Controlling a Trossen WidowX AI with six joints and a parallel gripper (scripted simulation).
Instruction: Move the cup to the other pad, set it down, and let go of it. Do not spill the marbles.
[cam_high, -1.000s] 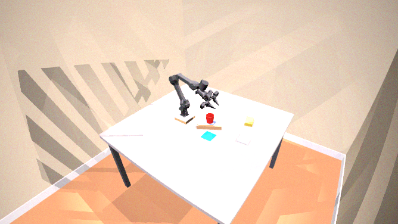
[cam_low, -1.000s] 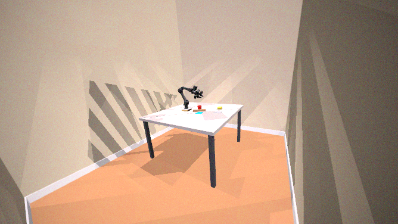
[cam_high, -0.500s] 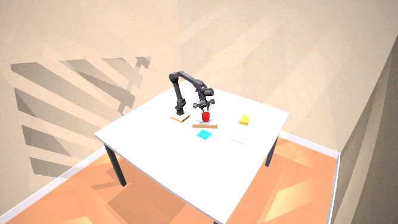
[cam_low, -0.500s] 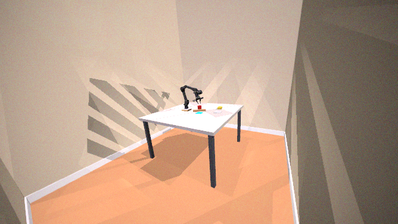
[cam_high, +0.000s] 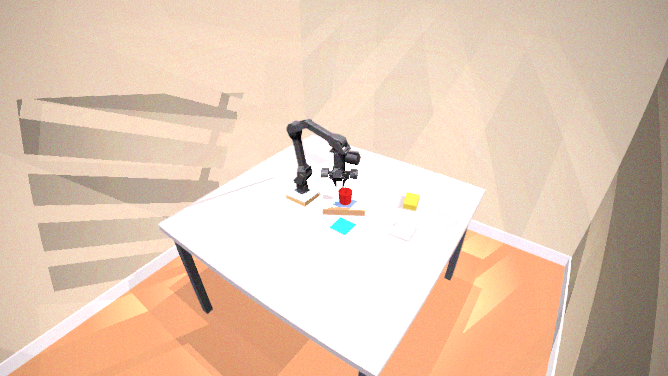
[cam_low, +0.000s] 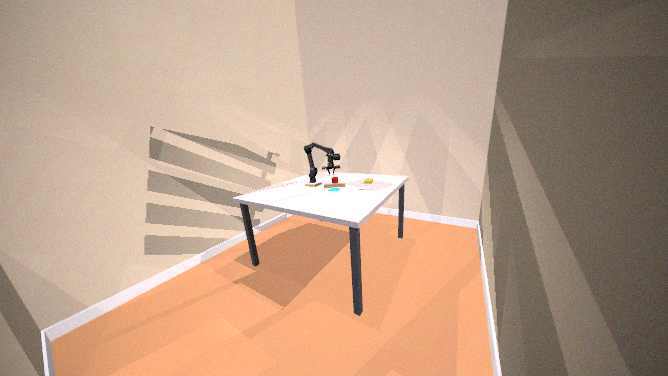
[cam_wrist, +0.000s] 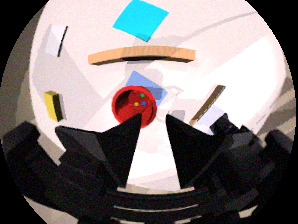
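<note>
My gripper tip is 60 mm above the red cup, 20 mm to the right of it and 20 mm short of it. Also, from my gripper tip: pale flat sheet (380 mm ahead, 100 mm below, 40 mm to the left); wooden bar (90 mm below, 80 mm ahead, 60 mm to the right); cyan pad (150 mm ahead, 130 mm to the right, 110 mm below).
</note>
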